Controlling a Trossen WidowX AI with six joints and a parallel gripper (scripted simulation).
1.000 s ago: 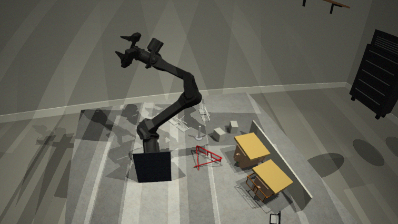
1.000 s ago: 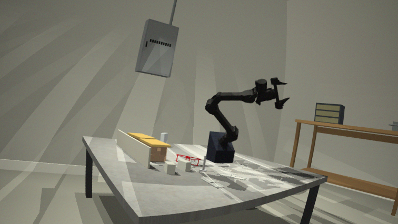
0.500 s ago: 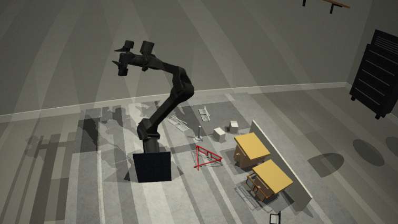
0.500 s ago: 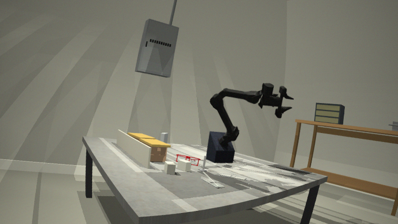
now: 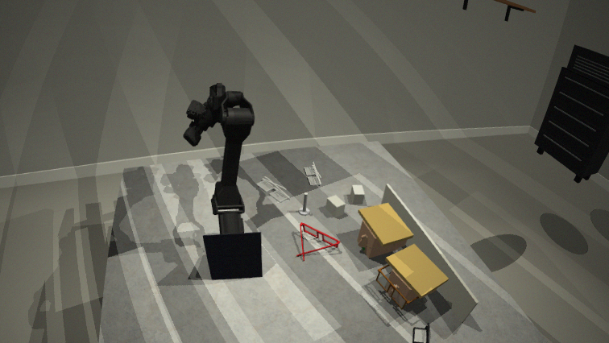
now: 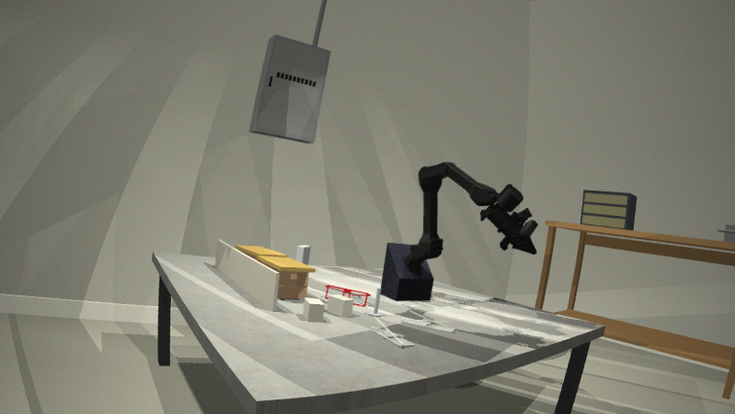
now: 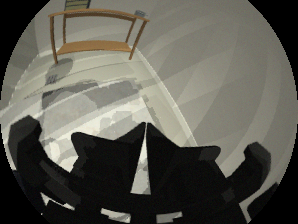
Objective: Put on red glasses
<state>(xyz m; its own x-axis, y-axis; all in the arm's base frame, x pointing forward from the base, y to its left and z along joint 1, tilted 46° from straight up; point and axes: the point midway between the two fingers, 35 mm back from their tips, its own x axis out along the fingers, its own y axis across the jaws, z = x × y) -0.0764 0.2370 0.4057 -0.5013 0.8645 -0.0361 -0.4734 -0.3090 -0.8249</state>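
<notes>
Now: the pale wire glasses 31 cm ahead of my gripper tip, 22 cm below it and 14 cm to the right of it. Also, from my gripper tip: short grey post 38 cm ahead, 29 cm to the right, 22 cm below; white board 67 cm ahead, 64 cm to the right, 19 cm below.
</notes>
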